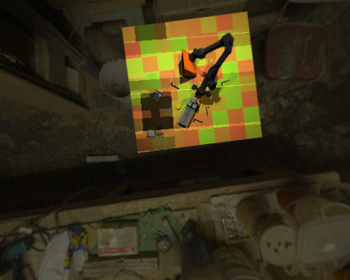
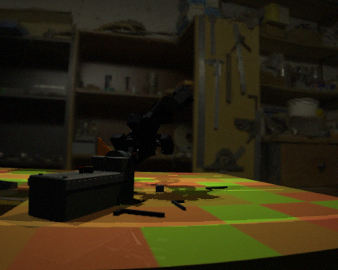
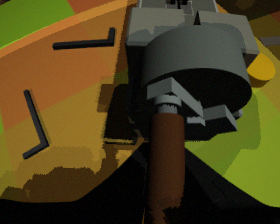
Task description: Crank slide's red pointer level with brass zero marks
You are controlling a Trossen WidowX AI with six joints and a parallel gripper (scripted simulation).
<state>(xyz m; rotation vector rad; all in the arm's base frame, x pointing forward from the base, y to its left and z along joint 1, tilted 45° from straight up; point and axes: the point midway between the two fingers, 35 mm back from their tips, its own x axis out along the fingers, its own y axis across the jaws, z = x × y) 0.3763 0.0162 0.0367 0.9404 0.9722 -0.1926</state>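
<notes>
My gripper tip is now 100 mm past the small cube, 100 mm to the right of it and 80 mm above it. Also, from my gripper tip: yellow disc 40 mm ahead, 190 mm to the right, 80 mm below; then brown crank handle 10 mm behind, 10 mm to the left, 30 mm above; then red pointer 150 mm ahead, 120 mm to the right, 10 mm below.
</notes>
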